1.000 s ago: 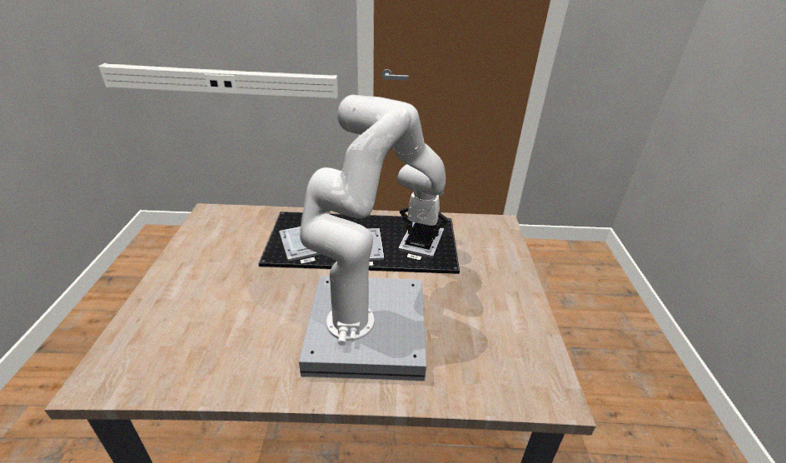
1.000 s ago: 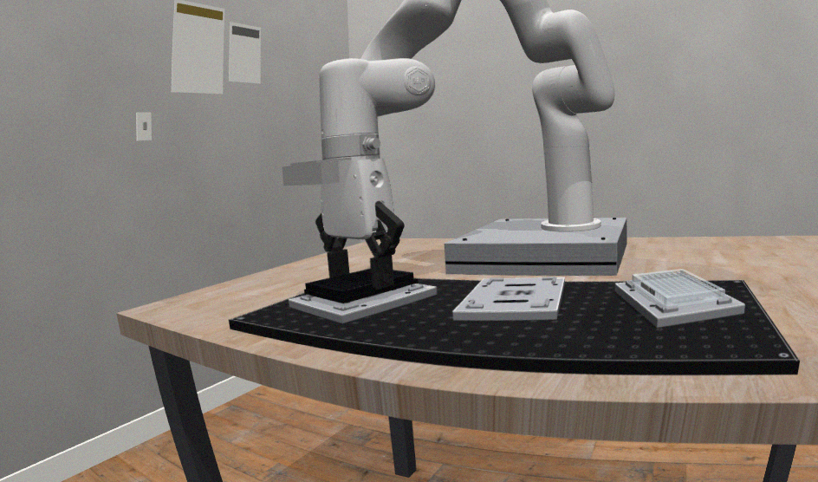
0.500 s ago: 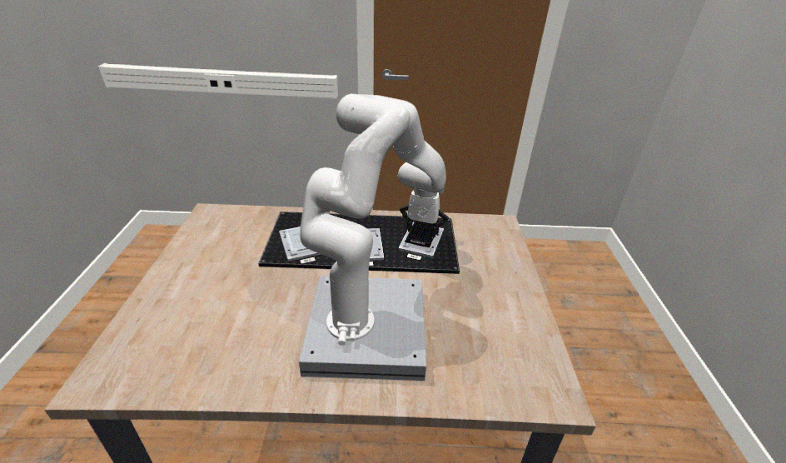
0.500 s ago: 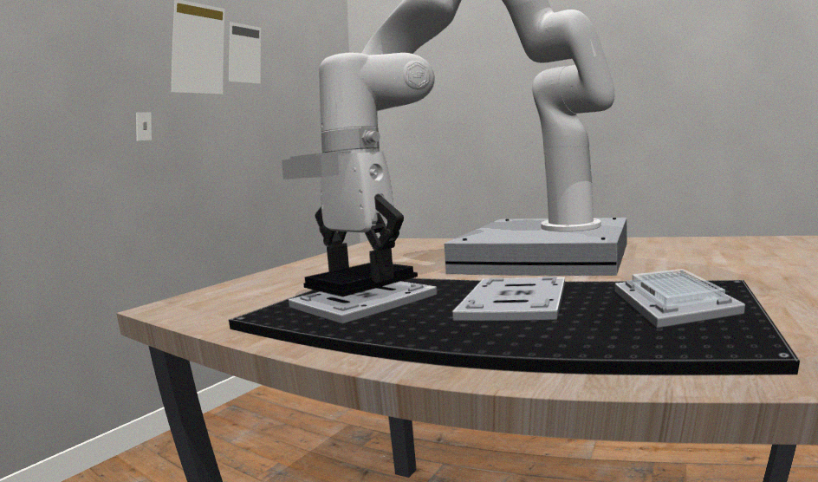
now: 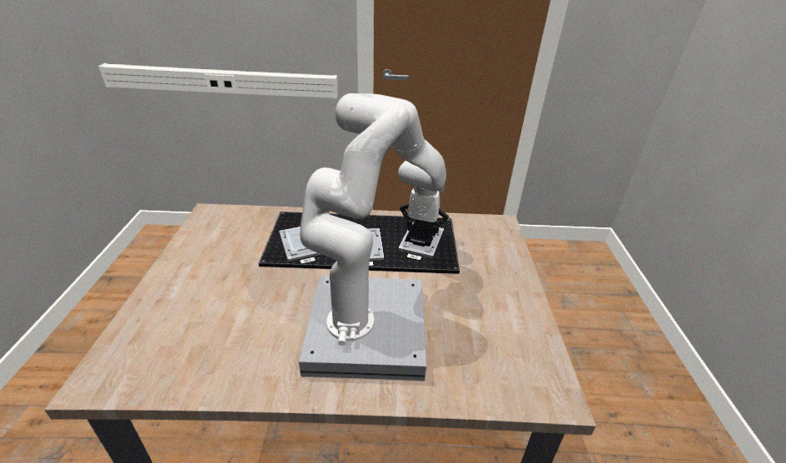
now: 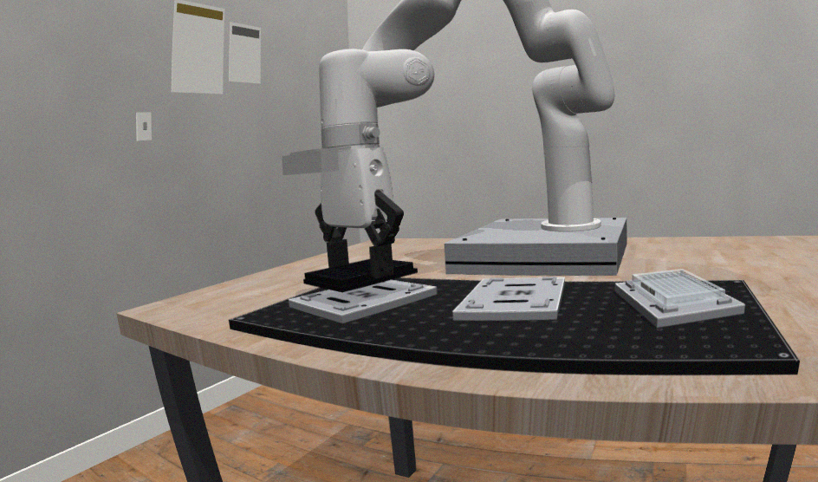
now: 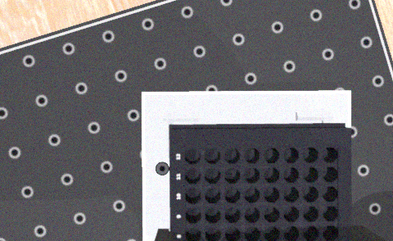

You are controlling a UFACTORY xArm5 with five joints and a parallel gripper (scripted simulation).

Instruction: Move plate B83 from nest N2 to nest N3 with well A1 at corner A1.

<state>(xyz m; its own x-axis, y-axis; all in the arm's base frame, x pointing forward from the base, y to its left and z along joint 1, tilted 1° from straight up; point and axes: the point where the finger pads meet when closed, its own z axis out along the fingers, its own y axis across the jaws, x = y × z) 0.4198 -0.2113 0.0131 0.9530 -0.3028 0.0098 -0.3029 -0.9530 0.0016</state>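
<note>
Now: the nest N2 5 cm below my hand. Also, from my hand: black well plate: 1 cm below; clear well plate: 42 cm to the left, 4 cm behind, 3 cm below; nest N3: 20 cm to the left, 5 cm below, 4 cm behind.
</note>
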